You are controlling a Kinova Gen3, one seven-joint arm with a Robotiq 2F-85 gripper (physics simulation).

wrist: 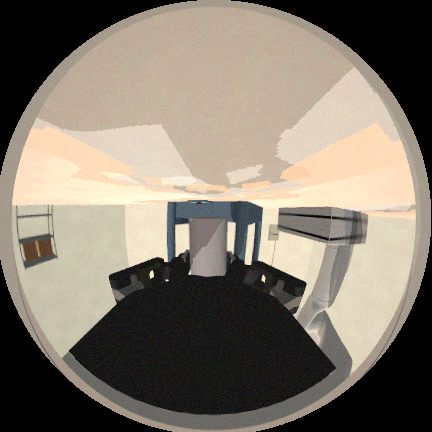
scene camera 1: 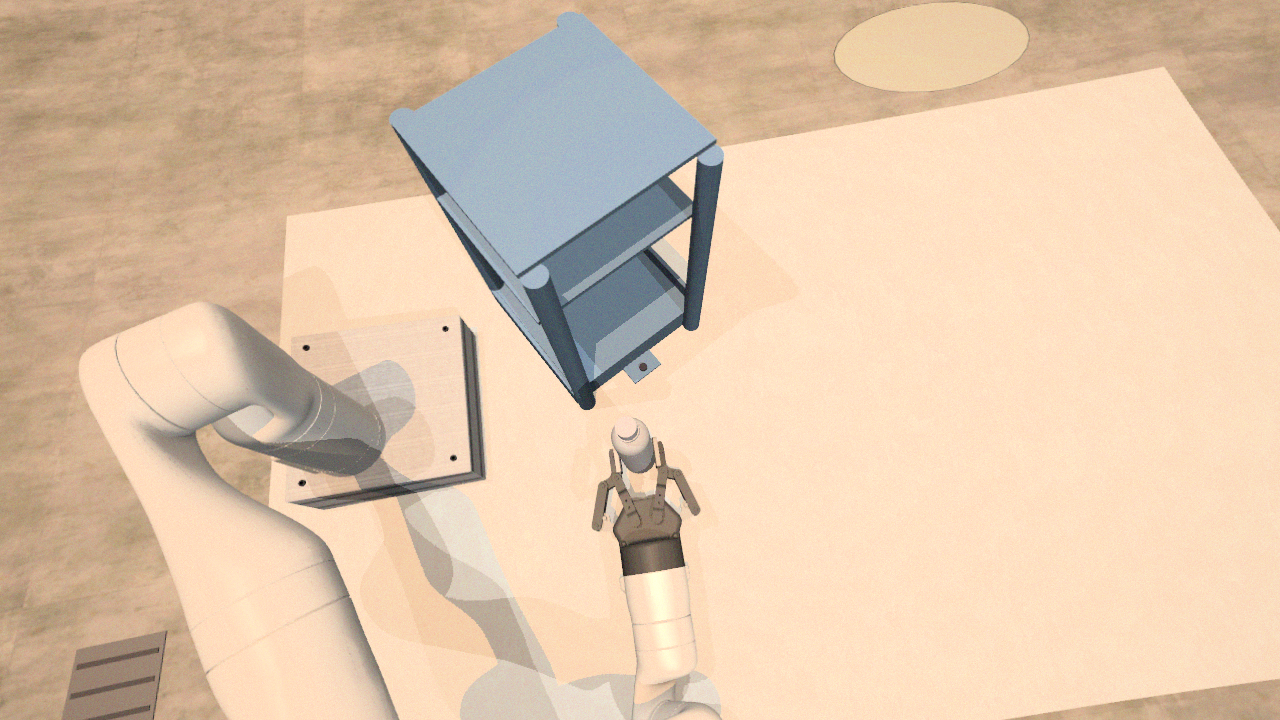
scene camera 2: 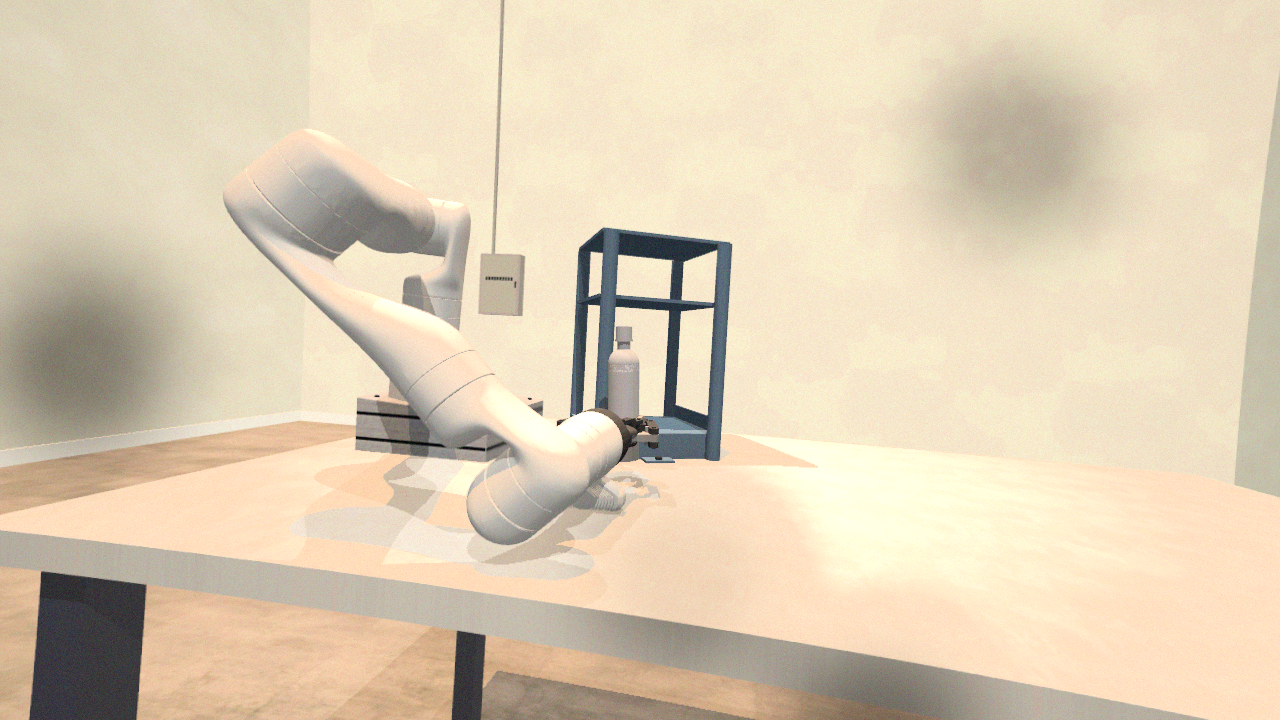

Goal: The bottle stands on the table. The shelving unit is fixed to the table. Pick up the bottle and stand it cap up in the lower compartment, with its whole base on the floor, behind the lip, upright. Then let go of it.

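Frame: origin at the arm's base, x ahead, y left, z up, level; centimetres.
Where they show: gripper, between the fingertips: [wrist: 208, 257] [scene camera 2: 625, 421]; arm's base, origin of its link: [wrist: 339, 240] [scene camera 1: 348, 441].
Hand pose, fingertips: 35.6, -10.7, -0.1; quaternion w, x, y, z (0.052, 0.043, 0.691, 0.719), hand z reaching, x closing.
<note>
Each offset is from my fingertips to the top centre of the thing, as dx, dy, dz. "pt": to the spot under its first point. Level surfaces: height alone.
The pale grey bottle @[-0.4, -1.3, +13.6] [scene camera 1: 631, 433] [scene camera 2: 623, 380] [wrist: 204, 240] is upright, cap up, in front of the shelving unit's open side and outside it. My gripper [scene camera 1: 637, 450] [scene camera 2: 640, 429] [wrist: 208, 257] is shut on the bottle's lower part, reaching it from the side. In the wrist view the bottle's base appears a little above the table; in scene camera 2 the gripper partly hides the lower part. The blue shelving unit @[+0.1, +23.8, +29.7] [scene camera 1: 554, 134] [scene camera 2: 718, 358] [wrist: 241, 212] has a lower compartment floor @[dz -3.8] [scene camera 1: 617, 295] behind a raised front lip @[pt +4.6, +14.2, -7.3] [scene camera 1: 640, 354] [scene camera 2: 687, 445].
Round corner posts @[-5.0, +9.6, +29.1] [scene camera 1: 559, 340] [scene camera 2: 607, 313] flank the opening. A small tab with a screw @[+4.4, +12.5, -7.8] [scene camera 1: 632, 366] sticks out below the lip. The middle shelf @[pt +3.8, +17.2, +19.1] [scene camera 1: 617, 241] [scene camera 2: 662, 303] lies above the lower compartment. The robot's base block [scene camera 1: 434, 402] [scene camera 2: 384, 425] [wrist: 305, 223] stands left of the unit.
</note>
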